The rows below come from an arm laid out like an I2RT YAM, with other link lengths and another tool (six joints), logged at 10 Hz.
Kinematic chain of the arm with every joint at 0, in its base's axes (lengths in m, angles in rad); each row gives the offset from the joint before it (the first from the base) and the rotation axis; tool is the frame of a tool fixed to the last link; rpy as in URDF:
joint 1: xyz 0 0 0.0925 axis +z
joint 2: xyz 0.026 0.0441 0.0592 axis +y
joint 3: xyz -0.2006 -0.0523 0 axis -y
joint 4: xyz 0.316 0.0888 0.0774 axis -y
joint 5: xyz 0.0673 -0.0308 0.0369 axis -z
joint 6: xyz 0.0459 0 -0.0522 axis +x
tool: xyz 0.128 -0.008 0 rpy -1.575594 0.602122 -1.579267
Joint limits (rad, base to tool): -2.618..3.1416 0..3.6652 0..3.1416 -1.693..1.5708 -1.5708..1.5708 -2.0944..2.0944
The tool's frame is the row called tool.
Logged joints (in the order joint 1, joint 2, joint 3, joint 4, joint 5, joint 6), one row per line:
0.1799, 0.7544, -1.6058, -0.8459, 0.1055, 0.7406
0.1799, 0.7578, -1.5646, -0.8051, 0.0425, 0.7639
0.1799, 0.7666, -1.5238, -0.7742, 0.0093, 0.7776
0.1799, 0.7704, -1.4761, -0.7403, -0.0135, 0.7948
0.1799, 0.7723, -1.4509, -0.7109, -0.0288, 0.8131
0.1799, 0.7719, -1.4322, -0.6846, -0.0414, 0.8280
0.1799, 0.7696, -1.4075, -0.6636, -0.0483, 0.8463
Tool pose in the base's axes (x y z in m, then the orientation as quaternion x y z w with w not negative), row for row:
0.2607, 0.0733, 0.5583, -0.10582, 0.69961, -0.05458, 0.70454
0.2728, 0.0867, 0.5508, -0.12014, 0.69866, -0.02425, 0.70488
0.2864, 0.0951, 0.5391, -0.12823, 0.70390, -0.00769, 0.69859
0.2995, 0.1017, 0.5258, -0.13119, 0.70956, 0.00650, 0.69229
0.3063, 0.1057, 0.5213, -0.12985, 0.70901, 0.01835, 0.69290
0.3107, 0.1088, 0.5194, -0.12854, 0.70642, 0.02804, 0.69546
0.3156, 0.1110, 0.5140, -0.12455, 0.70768, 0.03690, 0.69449
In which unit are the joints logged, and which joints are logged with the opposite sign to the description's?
The joints are logged in radians. Opposite sign: joint 3.
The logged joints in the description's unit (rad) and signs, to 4 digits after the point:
0.1799, 0.7544, 1.6058, -0.8459, 0.1055, 0.7406
0.1799, 0.7578, 1.5646, -0.8051, 0.0425, 0.7639
0.1799, 0.7666, 1.5238, -0.7742, 0.0093, 0.7776
0.1799, 0.7704, 1.4761, -0.7403, -0.0135, 0.7948
0.1799, 0.7723, 1.4509, -0.7109, -0.0288, 0.8131
0.1799, 0.7719, 1.4322, -0.6846, -0.0414, 0.8280
0.1799, 0.7696, 1.4075, -0.6636, -0.0483, 0.8463

